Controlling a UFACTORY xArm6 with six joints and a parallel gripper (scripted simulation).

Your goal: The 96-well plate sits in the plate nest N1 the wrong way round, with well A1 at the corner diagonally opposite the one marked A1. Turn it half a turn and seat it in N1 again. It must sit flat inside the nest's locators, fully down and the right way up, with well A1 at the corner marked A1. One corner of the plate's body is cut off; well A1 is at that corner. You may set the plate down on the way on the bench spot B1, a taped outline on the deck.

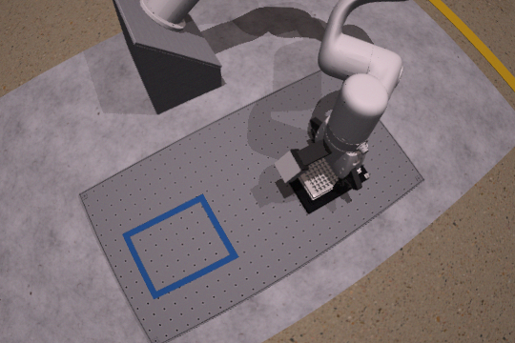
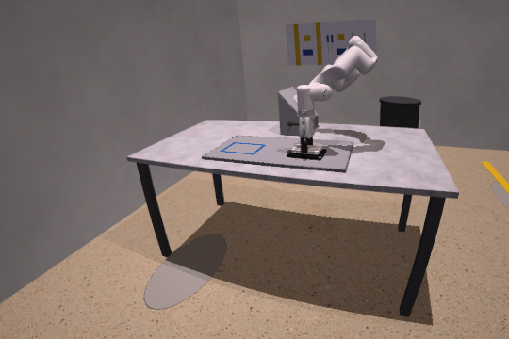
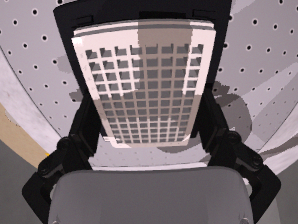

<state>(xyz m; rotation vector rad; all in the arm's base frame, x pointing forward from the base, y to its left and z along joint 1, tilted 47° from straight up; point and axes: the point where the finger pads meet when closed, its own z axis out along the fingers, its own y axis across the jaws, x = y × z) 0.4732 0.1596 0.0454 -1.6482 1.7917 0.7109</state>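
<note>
Right now my hand is 1 cm above the white 96-well plate. Also, from my hand: white A1 mark (6 cm ahead, 7 cm to the left, 2 cm below); black plate nest N1 (3 cm below).
</note>
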